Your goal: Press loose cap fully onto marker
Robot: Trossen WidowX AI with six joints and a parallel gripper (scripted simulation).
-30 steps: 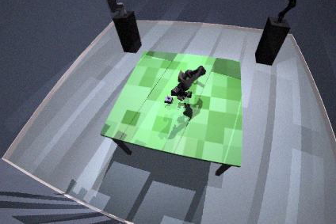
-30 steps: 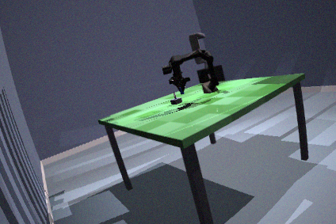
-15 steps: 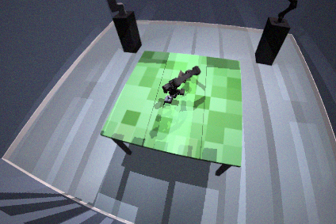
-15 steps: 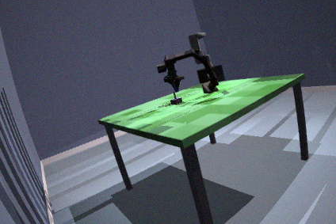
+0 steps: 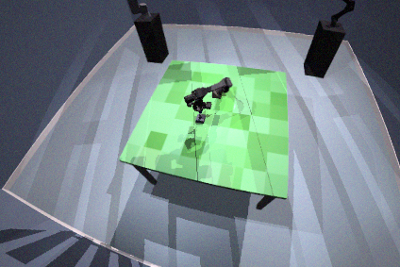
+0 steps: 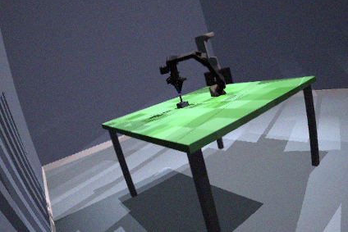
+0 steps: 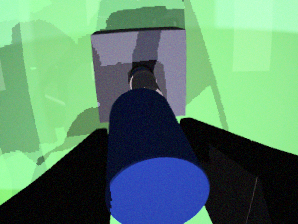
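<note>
My gripper tip is 11 cm above the holder block and 1 cm to the left of it. The rest, counted from my gripper tip: blue cap 1 cm above.
</note>
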